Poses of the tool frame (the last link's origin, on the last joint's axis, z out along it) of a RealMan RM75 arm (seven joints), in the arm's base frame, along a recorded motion.
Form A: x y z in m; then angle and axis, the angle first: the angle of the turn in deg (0 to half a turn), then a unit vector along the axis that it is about.
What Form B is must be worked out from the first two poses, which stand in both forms.
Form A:
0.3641, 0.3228, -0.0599, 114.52, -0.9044, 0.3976, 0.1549
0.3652, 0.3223, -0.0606, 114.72, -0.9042, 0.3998, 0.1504
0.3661, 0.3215, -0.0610, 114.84, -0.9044, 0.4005, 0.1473
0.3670, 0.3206, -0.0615, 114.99, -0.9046, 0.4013, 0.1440
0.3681, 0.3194, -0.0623, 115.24, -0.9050, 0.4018, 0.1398
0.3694, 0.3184, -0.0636, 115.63, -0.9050, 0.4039, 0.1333
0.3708, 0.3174, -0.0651, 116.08, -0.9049, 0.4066, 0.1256
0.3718, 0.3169, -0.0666, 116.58, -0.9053, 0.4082, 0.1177
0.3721, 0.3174, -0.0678, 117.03, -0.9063, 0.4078, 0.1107
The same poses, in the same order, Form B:
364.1, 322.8, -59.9, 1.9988, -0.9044, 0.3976, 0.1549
365.2, 322.3, -60.6, 2.0022, -0.9042, 0.3998, 0.1504
366.1, 321.5, -61.0, 2.0043, -0.9044, 0.4005, 0.1473
367.0, 320.6, -61.5, 2.0070, -0.9046, 0.4013, 0.1440
368.1, 319.4, -62.3, 2.0113, -0.9050, 0.4018, 0.1398
369.4, 318.4, -63.6, 2.0181, -0.9050, 0.4039, 0.1333
370.8, 317.4, -65.1, 2.0260, -0.9049, 0.4066, 0.1256
371.8, 316.9, -66.6, 2.0347, -0.9053, 0.4082, 0.1177
372.1, 317.4, -67.8, 2.0426, -0.9063, 0.4078, 0.1107

